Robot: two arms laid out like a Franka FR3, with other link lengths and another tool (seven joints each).
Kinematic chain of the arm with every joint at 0, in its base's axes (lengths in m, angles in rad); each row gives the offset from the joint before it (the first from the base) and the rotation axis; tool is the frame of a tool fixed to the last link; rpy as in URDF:
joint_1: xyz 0 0 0.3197 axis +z
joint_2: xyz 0 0 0 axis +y
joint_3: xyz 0 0 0.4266 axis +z
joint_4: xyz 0.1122 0 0 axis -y
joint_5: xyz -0.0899 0 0.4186 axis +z
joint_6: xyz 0 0 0 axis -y
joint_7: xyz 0.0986 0 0 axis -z
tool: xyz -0.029 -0.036 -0.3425 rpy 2.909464 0 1.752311
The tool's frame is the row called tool.
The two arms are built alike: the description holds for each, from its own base.
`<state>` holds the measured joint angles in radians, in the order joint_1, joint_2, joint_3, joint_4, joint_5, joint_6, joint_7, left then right.
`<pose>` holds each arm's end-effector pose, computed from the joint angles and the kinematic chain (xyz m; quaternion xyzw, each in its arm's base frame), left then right.
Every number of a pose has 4 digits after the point. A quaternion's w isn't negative.
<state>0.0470 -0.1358 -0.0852 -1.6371 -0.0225 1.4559 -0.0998 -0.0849 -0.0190 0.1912 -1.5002 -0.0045 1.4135 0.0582</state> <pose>0.5203 -0.0685 0.5310 0.6140 0.7839 0.0734 0.0561 0.5578 0.0242 0.5292 0.6197 0.7806 0.0641 0.0507</pose>
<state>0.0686 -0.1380 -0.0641 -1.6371 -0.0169 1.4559 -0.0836 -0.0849 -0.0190 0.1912 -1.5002 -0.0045 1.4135 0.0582</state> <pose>0.5216 -0.0434 0.5322 0.6035 0.7918 0.0758 0.0555 0.5578 0.0242 0.5292 0.6197 0.7806 0.0641 0.0507</pose>
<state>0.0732 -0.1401 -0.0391 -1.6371 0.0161 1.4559 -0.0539 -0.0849 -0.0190 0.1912 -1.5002 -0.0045 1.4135 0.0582</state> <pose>0.5207 -0.0151 0.5324 0.6033 0.7913 0.0875 0.0474 0.5578 0.0242 0.5292 0.6197 0.7806 0.0641 0.0507</pose>
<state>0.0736 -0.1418 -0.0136 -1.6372 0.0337 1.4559 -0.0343 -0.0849 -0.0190 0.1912 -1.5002 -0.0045 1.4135 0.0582</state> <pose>0.5194 0.0056 0.5329 0.6007 0.7929 0.0931 0.0433 0.5578 0.0242 0.5292 0.6197 0.7806 0.0641 0.0507</pose>
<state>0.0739 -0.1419 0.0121 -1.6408 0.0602 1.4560 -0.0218 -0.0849 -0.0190 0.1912 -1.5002 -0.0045 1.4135 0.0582</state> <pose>0.5170 0.0292 0.5309 0.5953 0.7965 0.1004 0.0338 0.5578 0.0242 0.5292 0.6197 0.7806 0.0641 0.0507</pose>
